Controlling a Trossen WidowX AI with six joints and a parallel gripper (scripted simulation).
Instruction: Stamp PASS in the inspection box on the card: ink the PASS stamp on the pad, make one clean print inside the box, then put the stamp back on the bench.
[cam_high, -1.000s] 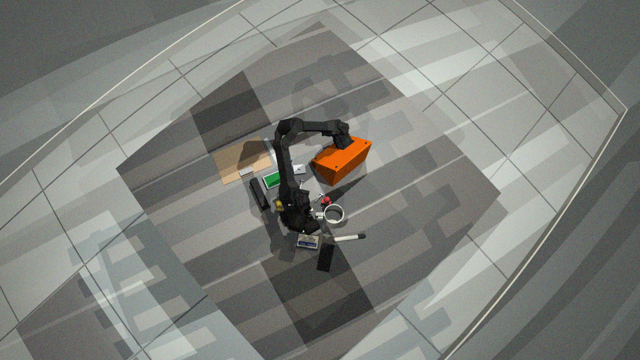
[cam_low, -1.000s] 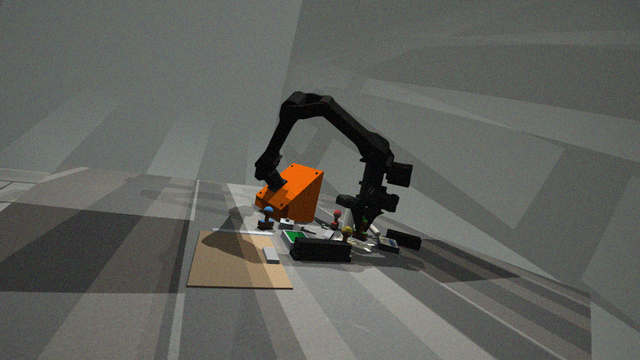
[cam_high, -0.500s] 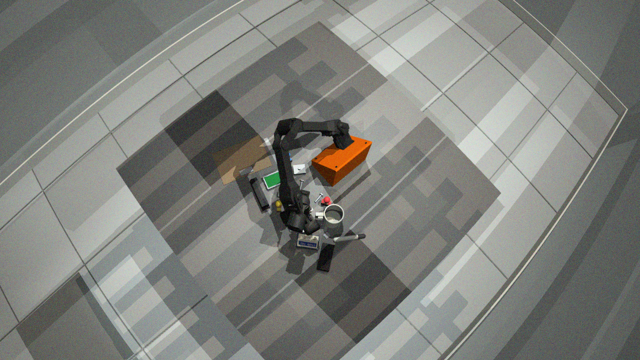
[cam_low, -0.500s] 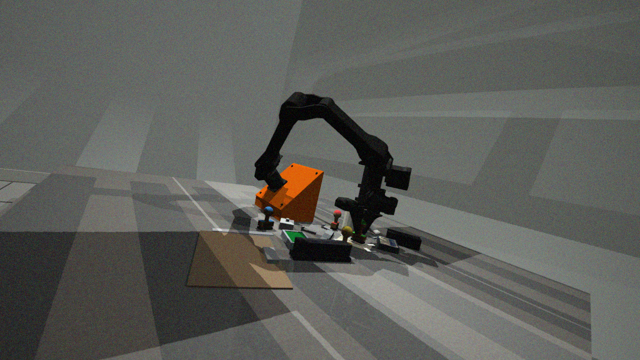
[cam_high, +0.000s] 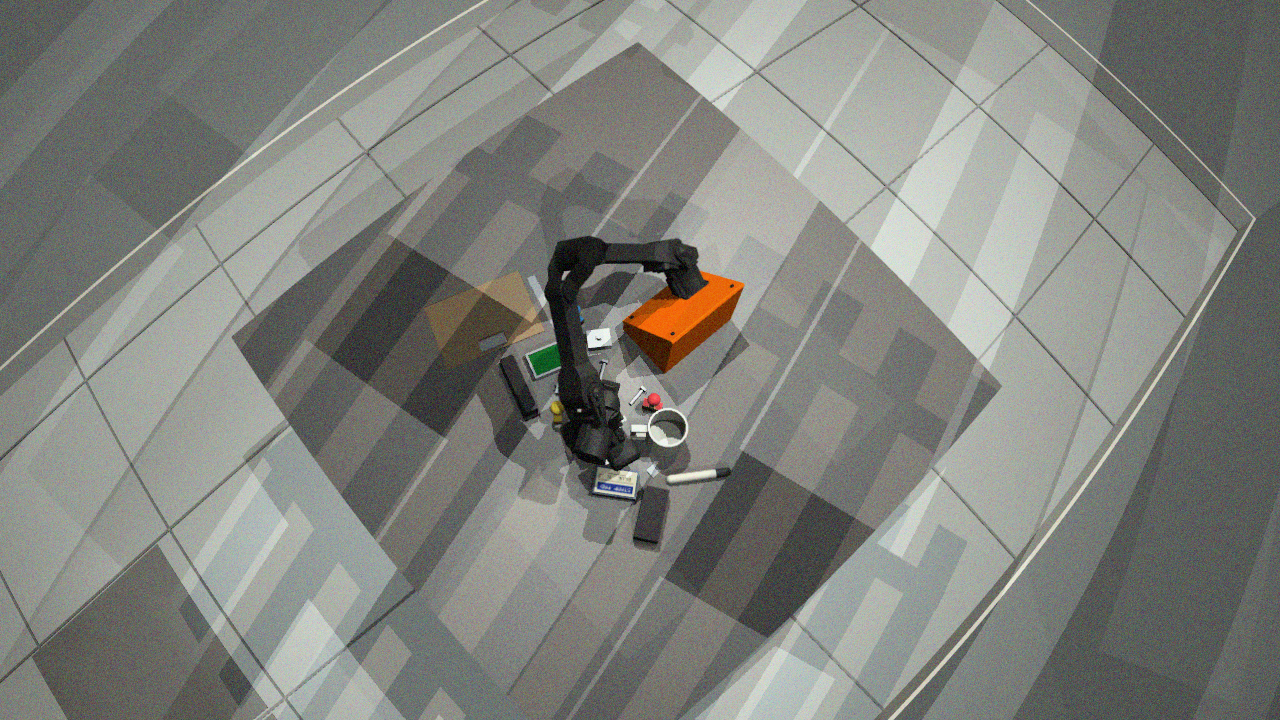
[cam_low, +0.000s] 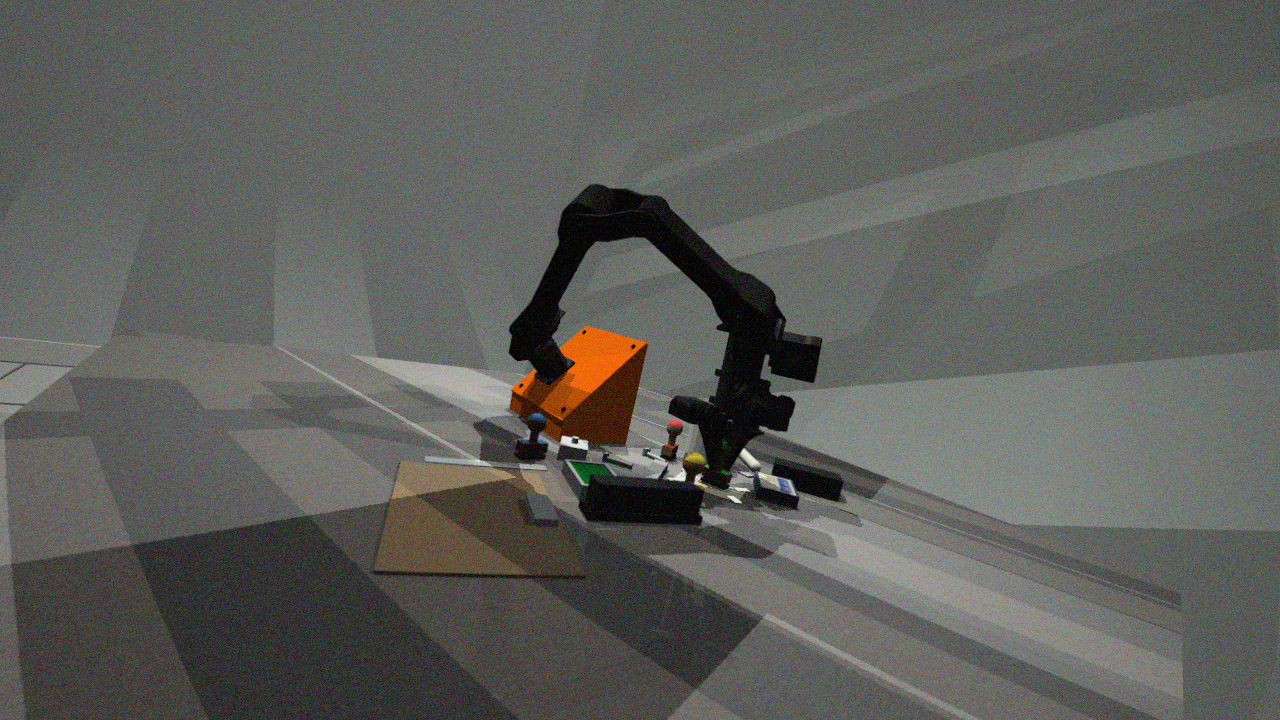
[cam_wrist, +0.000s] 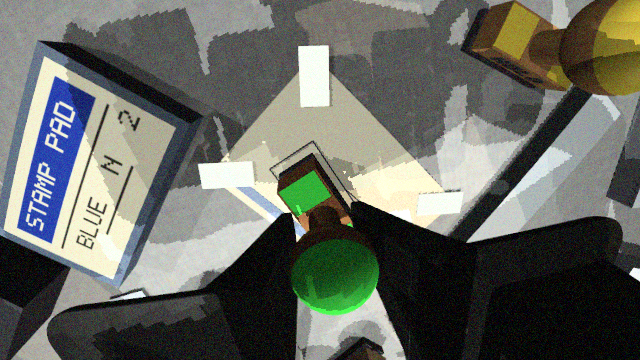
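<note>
The green-knobbed stamp lies right at my gripper tip. Also, from my gripper tip: yellow-knobbed stamp 40 mm ahead, 100 mm to the right, 10 mm below; then cream card 10 mm to the right, 30 mm below; then stamp pad box 40 mm ahead, 90 mm to the left, 10 mm below.
</note>
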